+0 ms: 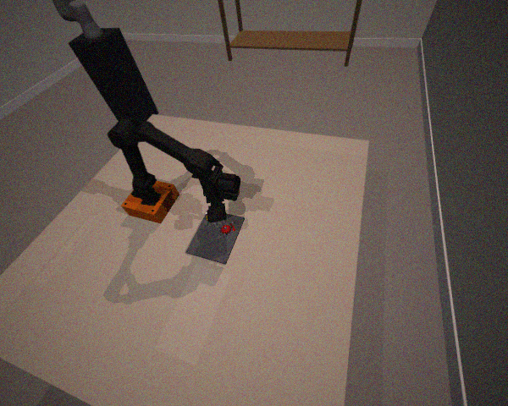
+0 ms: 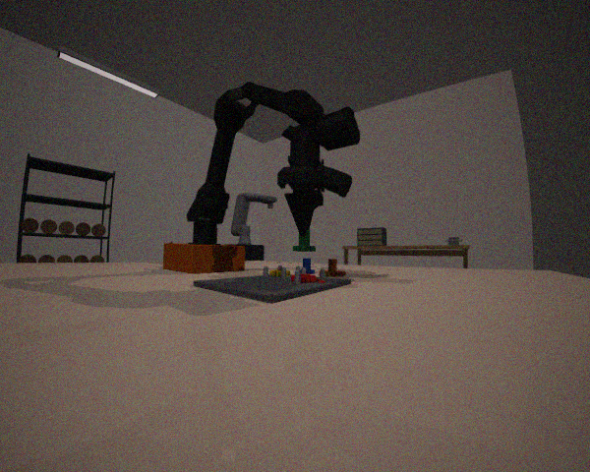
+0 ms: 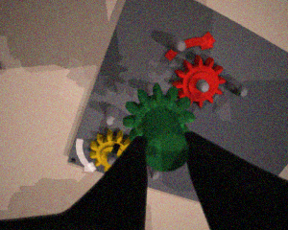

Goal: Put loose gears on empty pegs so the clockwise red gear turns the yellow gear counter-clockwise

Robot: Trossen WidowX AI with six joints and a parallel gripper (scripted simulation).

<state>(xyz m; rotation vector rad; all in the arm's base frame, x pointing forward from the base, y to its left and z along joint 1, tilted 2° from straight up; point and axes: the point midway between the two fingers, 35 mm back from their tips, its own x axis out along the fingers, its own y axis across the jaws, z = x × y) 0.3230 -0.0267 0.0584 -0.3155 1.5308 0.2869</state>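
The green gear lies 10 mm below my gripper tip. From my gripper tip the other things lie so: red arrow (80 mm below, 40 mm ahead, 20 mm to the right); then yellow gear (70 mm below, 60 mm behind, 20 mm to the left); then red gear (70 mm below, 30 mm to the right, 20 mm ahead).
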